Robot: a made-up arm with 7 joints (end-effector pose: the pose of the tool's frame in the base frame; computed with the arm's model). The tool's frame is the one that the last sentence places.
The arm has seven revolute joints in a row. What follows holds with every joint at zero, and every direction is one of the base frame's. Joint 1 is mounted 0.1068 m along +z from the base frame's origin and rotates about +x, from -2.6 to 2.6 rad. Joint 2 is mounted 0.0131 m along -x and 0.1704 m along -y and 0.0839 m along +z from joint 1 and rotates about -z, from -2.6 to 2.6 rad. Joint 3 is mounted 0.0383 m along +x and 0.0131 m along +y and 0.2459 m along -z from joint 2 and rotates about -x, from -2.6 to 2.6 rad. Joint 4 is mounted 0.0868 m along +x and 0.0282 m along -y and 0.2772 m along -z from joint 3 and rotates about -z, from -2.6 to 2.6 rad. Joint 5 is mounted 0.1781 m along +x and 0.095 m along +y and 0.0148 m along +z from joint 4 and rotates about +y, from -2.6 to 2.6 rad. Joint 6 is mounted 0.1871 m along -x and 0.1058 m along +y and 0.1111 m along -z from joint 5 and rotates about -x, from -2.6 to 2.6 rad. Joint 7 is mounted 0.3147 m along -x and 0.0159 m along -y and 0.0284 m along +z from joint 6 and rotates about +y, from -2.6 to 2.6 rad. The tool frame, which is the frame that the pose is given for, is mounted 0.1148 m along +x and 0.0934 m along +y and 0.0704 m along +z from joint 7; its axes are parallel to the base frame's.
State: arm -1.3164 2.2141 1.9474 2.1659 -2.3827 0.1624 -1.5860
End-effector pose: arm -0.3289 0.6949 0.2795 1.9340 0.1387 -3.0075
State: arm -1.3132 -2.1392 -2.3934 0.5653 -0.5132 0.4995 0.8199
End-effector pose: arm -0.3246 0.3766 0.3326 -2.6685 0.1900 -2.7976
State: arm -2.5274 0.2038 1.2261 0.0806 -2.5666 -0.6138 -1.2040
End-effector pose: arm 0.5877 0.4138 0.9565 1.0111 0.0054 2.6037
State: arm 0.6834 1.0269 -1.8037 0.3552 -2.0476 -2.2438 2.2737
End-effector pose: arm 0.9018 -0.2699 -0.0400 0.6846 -0.8558 -0.4613
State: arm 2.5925 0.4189 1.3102 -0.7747 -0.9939 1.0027 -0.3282
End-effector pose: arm -0.3300 0.8568 0.2602 1.1009 -0.6785 -0.9305
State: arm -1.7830 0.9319 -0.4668 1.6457 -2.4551 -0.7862 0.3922
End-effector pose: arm -0.0177 -0.6883 0.8270 2.8411 0.0185 1.2952
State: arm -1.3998 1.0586 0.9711 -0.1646 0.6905 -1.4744 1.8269
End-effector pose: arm 0.0532 -0.3547 0.0303 0.3240 0.8533 -1.0784
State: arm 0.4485 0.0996 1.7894 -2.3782 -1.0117 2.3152 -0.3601
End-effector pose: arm -0.2553 -0.8078 -0.1873 -1.4334 0.1081 2.2472
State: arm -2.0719 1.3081 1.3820 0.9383 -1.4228 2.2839 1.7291
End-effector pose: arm -0.6333 0.1939 0.7582 -2.3040 0.8995 -2.0720
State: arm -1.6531 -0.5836 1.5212 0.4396 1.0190 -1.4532 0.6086
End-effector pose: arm 0.0970 -0.3174 0.1650 -1.2184 -0.3142 -0.3960
